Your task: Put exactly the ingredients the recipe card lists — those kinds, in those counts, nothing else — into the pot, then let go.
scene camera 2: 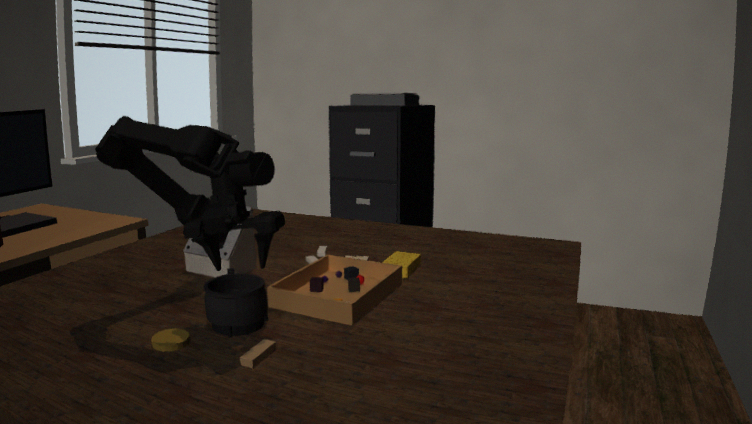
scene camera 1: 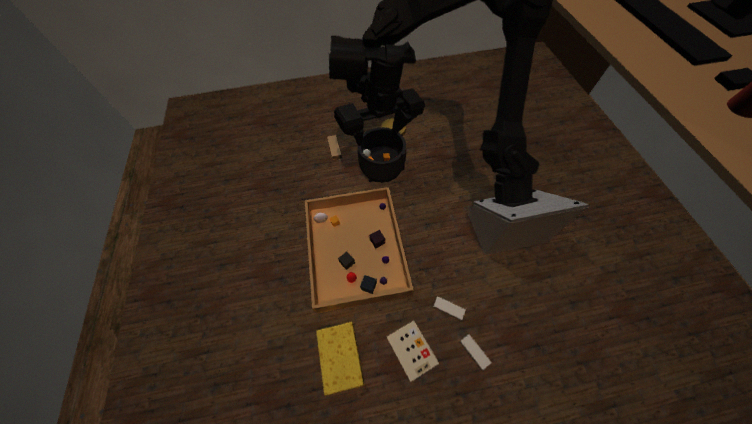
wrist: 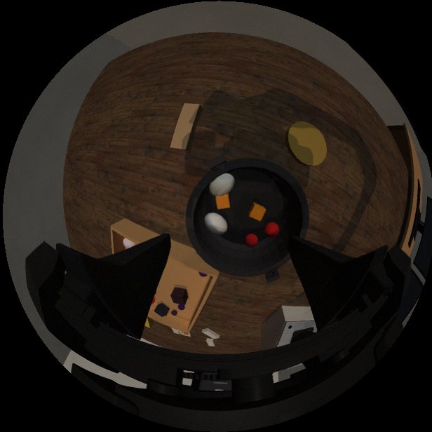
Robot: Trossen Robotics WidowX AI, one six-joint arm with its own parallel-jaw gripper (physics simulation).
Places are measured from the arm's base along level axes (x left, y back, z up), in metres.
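Pixels of known places: gripper, fingertip midpoint: (scene camera 2: pixel 240 269) (scene camera 1: pixel 376 139); arm's base at its link origin: (scene camera 1: pixel 514 201).
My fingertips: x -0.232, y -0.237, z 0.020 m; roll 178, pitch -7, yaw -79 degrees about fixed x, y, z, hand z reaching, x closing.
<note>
Ahead of a thing's pixels: the offset from my fingertips to its middle.
The black pot {dx -0.005, dy +0.014, dz -0.067 m} (scene camera 1: pixel 381 169) (scene camera 2: pixel 235 310) (wrist: pixel 247 265) stands upright; in the wrist view it holds two white eggs (wrist: pixel 221 184) (wrist: pixel 216 223), two orange cubes (wrist: pixel 223 201) (wrist: pixel 257 211) and two red balls (wrist: pixel 272 229) (wrist: pixel 251 240). My gripper (scene camera 1: pixel 378 135) (scene camera 2: pixel 240 267) (wrist: pixel 231 241) is open and empty above the pot. The recipe card {dx +0.439, dy -0.053, dz -0.113 m} (scene camera 1: pixel 398 348) shows rows of two dots beside a pale, an orange and a red picture. The wooden tray {dx +0.207, dy -0.108, dz -0.091 m} (scene camera 1: pixel 309 252) (scene camera 2: pixel 310 309) holds a white egg {dx +0.113, dy -0.170, dz -0.096 m} (scene camera 1: pixel 320 217), an orange cube {dx +0.129, dy -0.140, dz -0.099 m} (scene camera 1: pixel 334 220), a red ball {dx +0.273, dy -0.133, dz -0.097 m} (scene camera 1: pixel 351 277), purple balls and dark cubes.
A yellow disc {dx -0.126, dy +0.084, dz -0.108 m} (scene camera 2: pixel 170 339) (wrist: pixel 307 143) and a wooden block {dx -0.102, dy -0.095, dz -0.106 m} (scene camera 1: pixel 334 146) (scene camera 2: pixel 258 353) (wrist: pixel 185 126) lie near the pot. A yellow sponge {dx +0.416, dy -0.189, dz -0.099 m} (scene camera 1: pixel 339 358) (scene camera 2: pixel 402 262) and two white strips {dx +0.387, dy +0.044, dz -0.108 m} (scene camera 1: pixel 449 308) {dx +0.475, dy +0.060, dz -0.108 m} (scene camera 1: pixel 476 351) lie beyond the tray, near the card.
</note>
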